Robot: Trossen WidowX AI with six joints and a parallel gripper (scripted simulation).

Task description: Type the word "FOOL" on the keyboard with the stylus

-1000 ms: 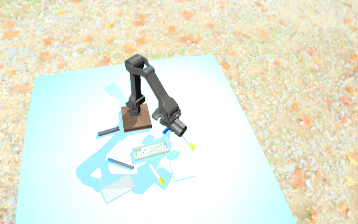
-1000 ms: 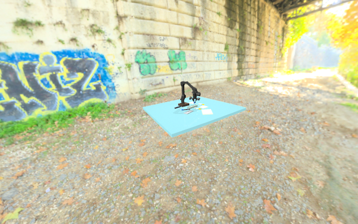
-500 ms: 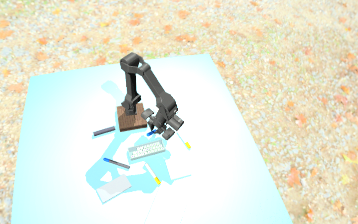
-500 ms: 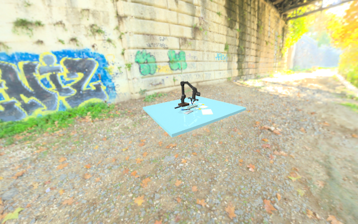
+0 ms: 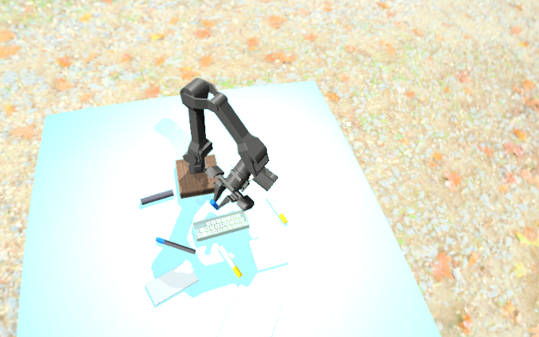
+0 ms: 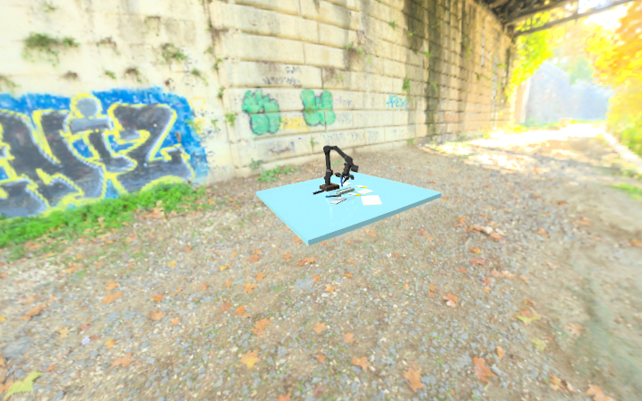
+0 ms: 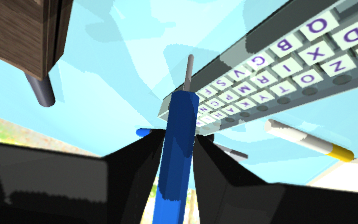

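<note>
My gripper tip is now 40 mm above the grey stylus tip, 10 mm to the right of it and 10 mm past it. Also, from my gripper tip: blue stylus: 10 mm below.
</note>
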